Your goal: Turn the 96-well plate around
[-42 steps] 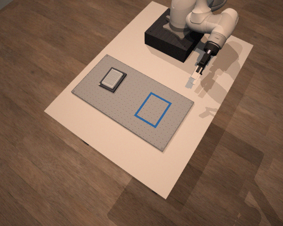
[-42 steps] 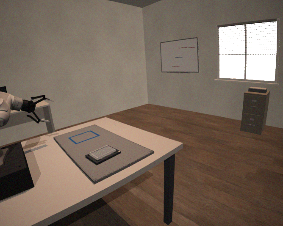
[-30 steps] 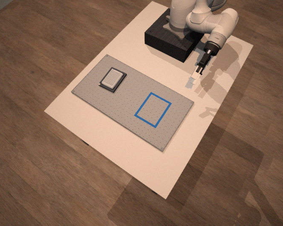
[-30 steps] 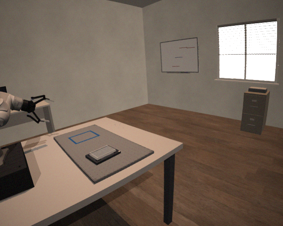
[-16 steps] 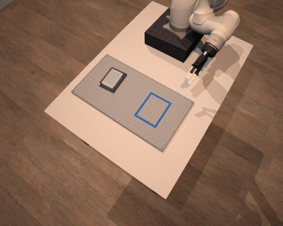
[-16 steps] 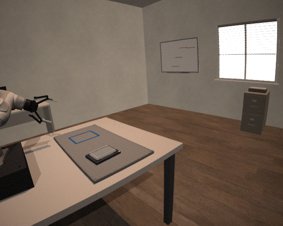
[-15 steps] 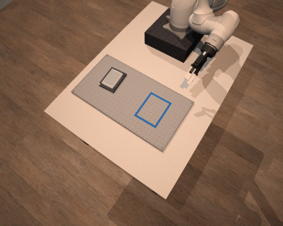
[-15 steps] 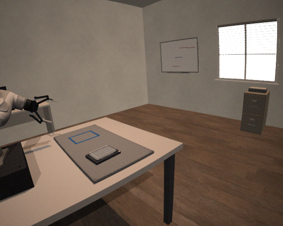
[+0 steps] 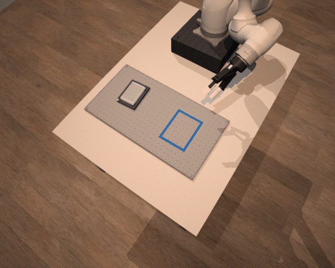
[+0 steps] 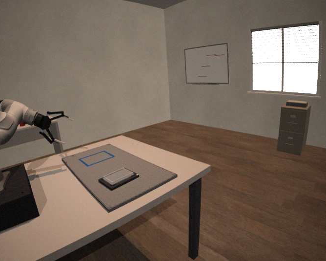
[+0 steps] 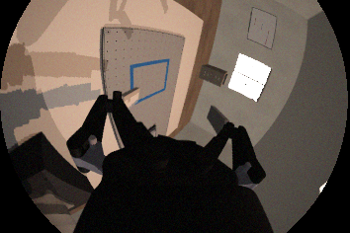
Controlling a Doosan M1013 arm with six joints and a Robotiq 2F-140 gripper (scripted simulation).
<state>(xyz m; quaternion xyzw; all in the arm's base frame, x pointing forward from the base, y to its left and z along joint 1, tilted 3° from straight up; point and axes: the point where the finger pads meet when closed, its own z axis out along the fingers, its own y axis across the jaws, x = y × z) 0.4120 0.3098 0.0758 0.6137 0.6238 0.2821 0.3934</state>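
Right now the white 96-well plate is 18 cm ahead of my hand, 36 cm to the right of it and 18 cm below it. Also, from my hand: dark plate nest N1 (18 cm ahead, 36 cm to the right, 19 cm below).
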